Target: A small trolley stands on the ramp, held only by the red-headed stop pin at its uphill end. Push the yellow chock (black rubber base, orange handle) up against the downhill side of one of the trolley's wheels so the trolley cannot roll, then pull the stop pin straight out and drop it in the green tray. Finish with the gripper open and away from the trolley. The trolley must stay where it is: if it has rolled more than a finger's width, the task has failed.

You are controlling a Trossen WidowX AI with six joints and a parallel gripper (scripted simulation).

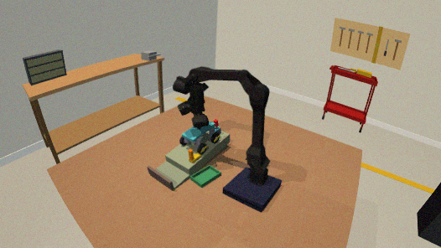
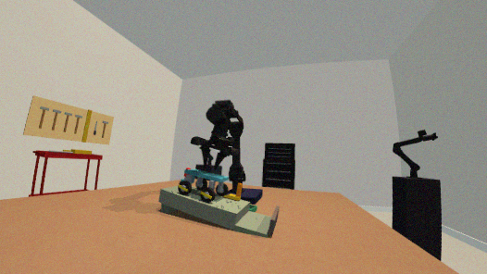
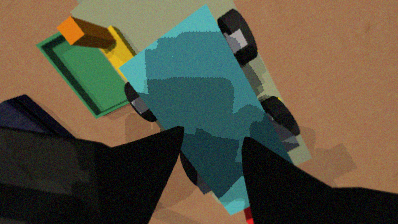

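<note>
My gripper tip is now 120 mm to the left of the red-headed stop pin and 50 mm above it. The rest, counted from my gripper tip: ramp 10 mm ahead, 10 mm to the right, 130 mm below; then yellow chock 60 mm behind, 80 mm to the left, 90 mm below; then trolley 10 mm ahead, 20 mm to the right, 60 mm below.
</note>
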